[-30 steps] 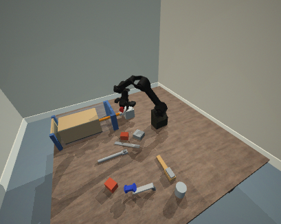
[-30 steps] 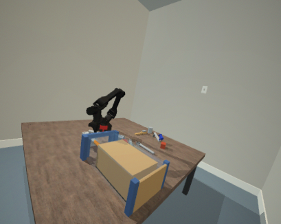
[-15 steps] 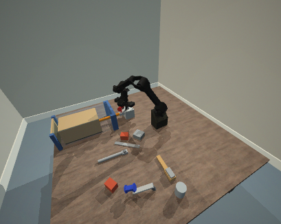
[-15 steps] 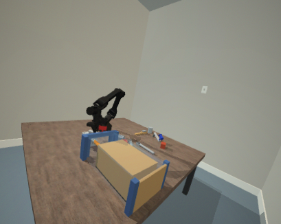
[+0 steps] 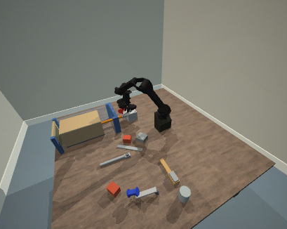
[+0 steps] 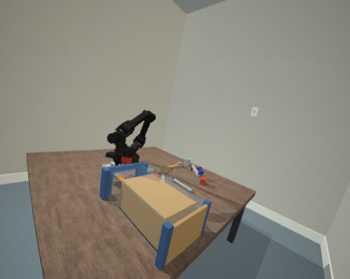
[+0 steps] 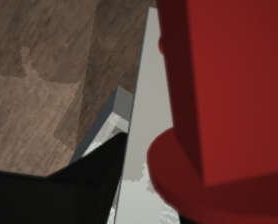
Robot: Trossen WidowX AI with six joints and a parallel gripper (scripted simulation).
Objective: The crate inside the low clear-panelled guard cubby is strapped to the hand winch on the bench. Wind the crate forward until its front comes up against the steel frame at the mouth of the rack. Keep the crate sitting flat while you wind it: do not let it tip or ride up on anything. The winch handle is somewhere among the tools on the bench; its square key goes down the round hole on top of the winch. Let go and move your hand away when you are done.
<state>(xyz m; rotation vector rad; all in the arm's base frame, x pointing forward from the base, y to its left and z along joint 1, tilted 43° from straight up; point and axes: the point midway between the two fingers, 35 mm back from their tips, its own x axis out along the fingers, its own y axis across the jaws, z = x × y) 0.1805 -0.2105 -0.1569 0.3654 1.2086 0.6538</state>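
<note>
My gripper tip is 5 cm short of the red handle knob, 1 cm to the right of it and 4 cm below it. From my gripper tip the other things lie so: blue frame 11 cm ahead, 4 cm to the right; then red-gripped winch handle 1 cm ahead, 1 cm above; then grey winch 6 cm behind, 2 cm to the right, 7 cm below.
</note>
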